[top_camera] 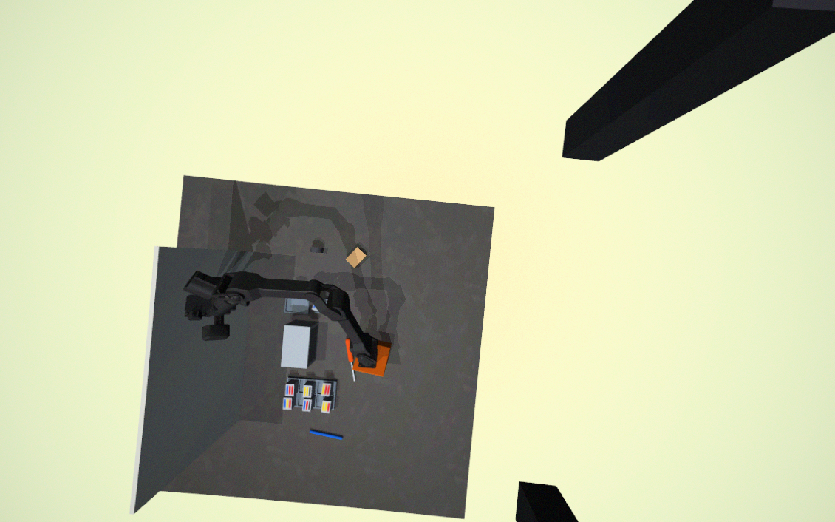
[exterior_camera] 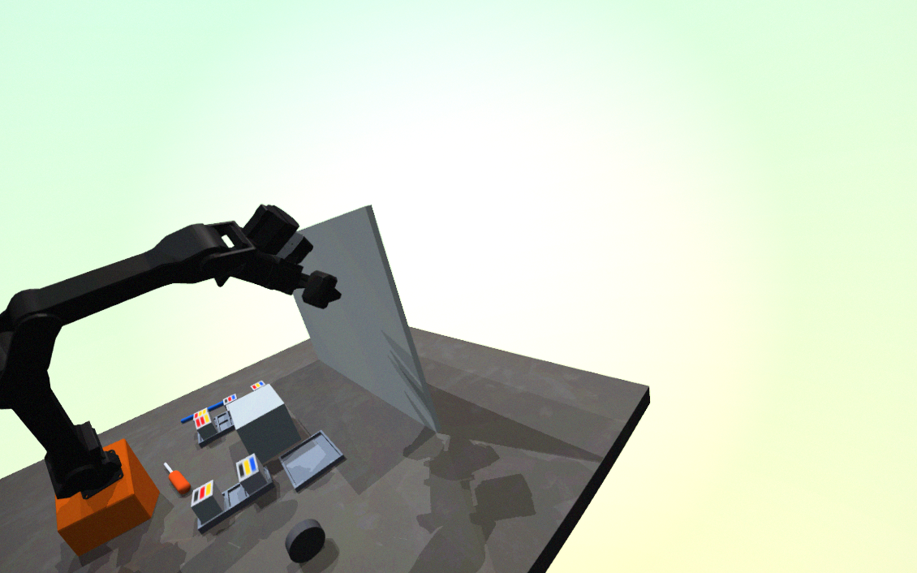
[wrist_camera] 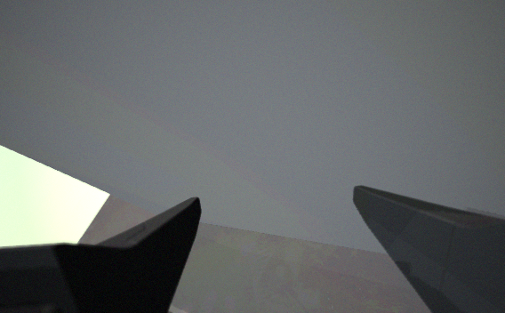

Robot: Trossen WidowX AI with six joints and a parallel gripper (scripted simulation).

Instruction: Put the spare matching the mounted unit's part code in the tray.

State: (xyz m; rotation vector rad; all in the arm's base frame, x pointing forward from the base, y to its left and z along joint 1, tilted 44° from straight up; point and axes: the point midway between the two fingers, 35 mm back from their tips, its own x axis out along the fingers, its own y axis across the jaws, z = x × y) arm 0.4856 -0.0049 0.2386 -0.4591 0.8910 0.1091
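Right now my gripper tip is 330 mm to the right of the grey spare, 270 mm above it and 180 mm past it. The rest, counted from my gripper tip: mounted unit (260 mm below, 210 mm behind, 150 mm to the left); then shallow grey tray (310 mm below, 160 mm behind, 30 mm to the right); then tall grey panel (140 mm to the left, 90 mm below, 40 mm ahead).
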